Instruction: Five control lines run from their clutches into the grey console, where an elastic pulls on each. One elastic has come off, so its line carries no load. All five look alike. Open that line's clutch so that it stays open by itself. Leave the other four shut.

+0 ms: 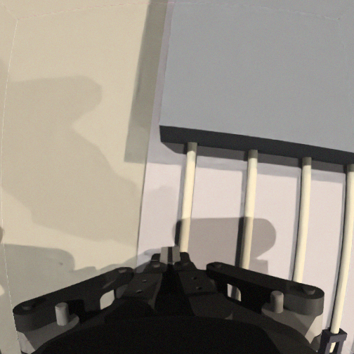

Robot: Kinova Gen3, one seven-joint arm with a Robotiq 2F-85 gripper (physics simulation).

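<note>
The grey console fills the upper right, with a dark front edge. Several alike cream lines run down from it: the leftmost line, a second line, a third line and one at the right edge. My gripper is shut, its fingertips together with no line seen between them. The tips show just left of the leftmost line, whose lower part is hidden behind the gripper. A dark open-framed part, perhaps a clutch, surrounds the right-edge line at the bottom right. Other clutches and the fifth line do not show.
A pale board lies under the lines, its left edge beside the beige surface. The raised console stands beyond the fingertips. Shadows of the arm and gripper fall on the board and the beige surface.
</note>
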